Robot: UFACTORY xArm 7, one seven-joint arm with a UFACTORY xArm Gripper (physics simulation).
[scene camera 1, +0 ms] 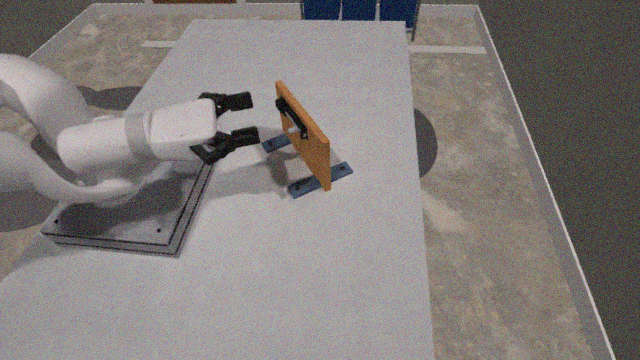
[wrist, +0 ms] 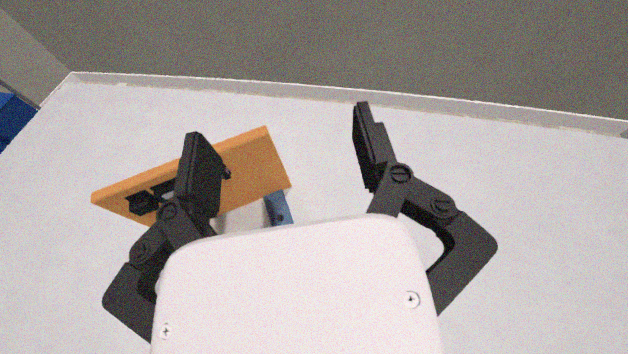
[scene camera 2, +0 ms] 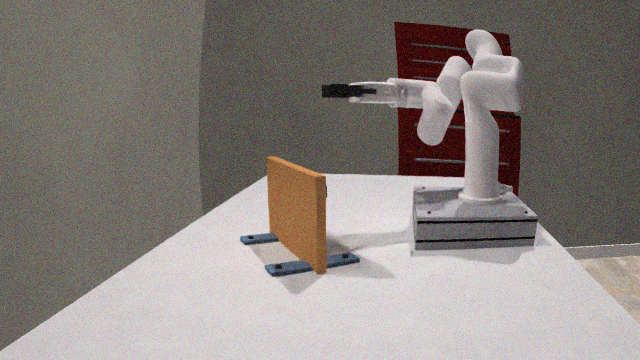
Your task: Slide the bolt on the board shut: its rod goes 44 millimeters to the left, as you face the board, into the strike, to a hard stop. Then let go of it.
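Seen in the pictures: gripper, between the fingertips: (scene camera 1: 255, 116) (wrist: 281, 132) (scene camera 2: 325, 91); arm's base, origin of its link: (scene camera 2: 480, 198).
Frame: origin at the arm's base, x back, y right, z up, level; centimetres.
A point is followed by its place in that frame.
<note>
The orange board (scene camera 1: 316, 155) @[x -46.4, y -9.0, z 3.2 cm] (scene camera 2: 295, 215) @[x -40.8, y -21.0, z 1.4 cm] (wrist: 252, 167) @[x -45.9, y -9.8, z 4.0 cm] stands upright on the table. The black bolt hardware (scene camera 1: 296, 118) @[x -41.1, y -16.8, z 7.6 cm] runs along its robot-facing side, with a small pale part (scene camera 1: 292, 130) @[x -40.5, y -13.3, z 6.9 cm] (wrist: 168, 196) @[x -38.2, y -19.5, z 6.6 cm] below it. A black block (scene camera 1: 281, 105) @[x -36.8, y -21.5, z 7.6 cm] (wrist: 142, 202) @[x -36.4, y -22.2, z 7.6 cm] sits at the left end, as one faces the board. In scene camera 2 the board hides nearly all the hardware. In the wrist view a finger covers its middle, so the rod's position is unclear. My gripper (scene camera 1: 255, 118) @[x -38.2, y 1.9, z 24.1 cm] (scene camera 2: 323, 91) @[x -38.2, y 1.9, z 24.1 cm] (wrist: 281, 132) @[x -38.2, y 1.9, z 24.1 cm] is open and empty, higher than the board and on its robot side, apart from it.
Blue feet (scene camera 1: 302, 188) @[x -42.6, y -6.4, z -6.2 cm] (scene camera 2: 257, 238) @[x -50.8, y -13.4, z -6.2 cm] (wrist: 280, 212) @[x -42.5, y -6.7, z -6.2 cm] stick out under the board on both sides. The robot's base plate (scene camera 1: 115, 227) @[x -4.3, y 10.8, z 0.0 cm] (scene camera 2: 475, 232) @[x -4.5, y -16.5, z -3.4 cm] stands on the table (scene camera 1: 300, 280) @[x -44.7, y 17.1, z -7.0 cm] (scene camera 2: 350, 310) @[x -28.8, y -42.4, z -7.0 cm] (wrist: 550, 225) @[x -47.7, y 40.6, z -7.0 cm]. A red cabinet (scene camera 2: 407, 145) stands behind the arm.
</note>
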